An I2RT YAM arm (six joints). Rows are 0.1 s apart.
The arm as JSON. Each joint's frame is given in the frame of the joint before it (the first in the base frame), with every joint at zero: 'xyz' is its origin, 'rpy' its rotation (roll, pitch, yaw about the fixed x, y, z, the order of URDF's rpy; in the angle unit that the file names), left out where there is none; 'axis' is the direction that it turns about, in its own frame. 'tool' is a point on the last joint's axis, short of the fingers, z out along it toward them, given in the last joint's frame.
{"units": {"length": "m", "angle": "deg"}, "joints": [
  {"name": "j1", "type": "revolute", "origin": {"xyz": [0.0, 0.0, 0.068]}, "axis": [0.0, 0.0, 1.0]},
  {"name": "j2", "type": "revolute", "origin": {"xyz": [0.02, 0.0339, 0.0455], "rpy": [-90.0, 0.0, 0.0]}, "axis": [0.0, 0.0, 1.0]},
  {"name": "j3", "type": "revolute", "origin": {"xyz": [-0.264, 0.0, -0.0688], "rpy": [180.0, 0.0, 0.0]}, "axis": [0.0, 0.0, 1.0]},
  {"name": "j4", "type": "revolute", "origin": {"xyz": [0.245, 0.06, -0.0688]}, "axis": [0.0, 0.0, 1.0]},
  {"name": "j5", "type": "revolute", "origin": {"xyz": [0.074, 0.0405, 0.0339], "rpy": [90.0, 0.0, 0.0]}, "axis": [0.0, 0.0, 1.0]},
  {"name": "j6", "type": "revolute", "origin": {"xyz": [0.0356, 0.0, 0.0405], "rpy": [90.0, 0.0, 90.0]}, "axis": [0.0, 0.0, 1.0]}
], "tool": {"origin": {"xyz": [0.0, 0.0, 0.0], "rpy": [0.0, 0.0, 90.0]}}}
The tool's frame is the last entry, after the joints.
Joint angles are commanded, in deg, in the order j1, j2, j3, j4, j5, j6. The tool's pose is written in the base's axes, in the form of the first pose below.
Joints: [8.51 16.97 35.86 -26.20 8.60 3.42]
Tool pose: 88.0, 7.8, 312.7, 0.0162, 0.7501, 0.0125, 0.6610
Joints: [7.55 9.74 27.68 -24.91 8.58 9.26]
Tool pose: 82.8, 5.6, 277.5, 0.0607, 0.7459, 0.0412, 0.6620
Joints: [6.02 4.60 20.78 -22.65 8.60 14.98]
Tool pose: 84.0, 3.5, 248.3, 0.1079, 0.7376, 0.0661, 0.6633
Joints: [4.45 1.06 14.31 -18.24 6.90 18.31]
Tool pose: 89.8, 2.7, 223.4, 0.1292, 0.7256, 0.0896, 0.6699
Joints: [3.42 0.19 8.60 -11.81 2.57 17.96]
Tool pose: 98.9, 4.3, 203.1, 0.1073, 0.7198, 0.1111, 0.6768
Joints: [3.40 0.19 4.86 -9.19 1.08 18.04]
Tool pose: 104.4, 5.5, 185.5, 0.0999, 0.7276, 0.1194, 0.6681
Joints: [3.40 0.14 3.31 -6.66 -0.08 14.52]
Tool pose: 106.5, 6.4, 180.9, 0.0701, 0.7249, 0.1072, 0.6768
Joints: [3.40 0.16 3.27 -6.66 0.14 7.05]
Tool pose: 106.6, 6.2, 180.7, 0.0240, 0.7283, 0.0615, 0.6821
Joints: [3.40 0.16 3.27 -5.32 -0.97 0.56]
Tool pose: 106.7, 6.9, 183.2, -0.0237, 0.7202, 0.0301, 0.6927
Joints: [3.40 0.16 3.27 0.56 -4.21 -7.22]
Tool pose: 106.3, 8.9, 194.5, -0.0899, 0.6782, 0.0008, 0.7293
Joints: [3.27 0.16 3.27 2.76 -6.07 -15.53]
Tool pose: 105.8, 9.8, 198.6, -0.1480, 0.6536, -0.0439, 0.7409
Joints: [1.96 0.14 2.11 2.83 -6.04 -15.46]
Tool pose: 107.6, 7.4, 191.7, -0.1407, 0.6623, -0.0510, 0.7342
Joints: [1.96 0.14 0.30 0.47 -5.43 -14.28]
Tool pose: 110.1, 7.1, 176.0, -0.1326, 0.6906, -0.0431, 0.7097
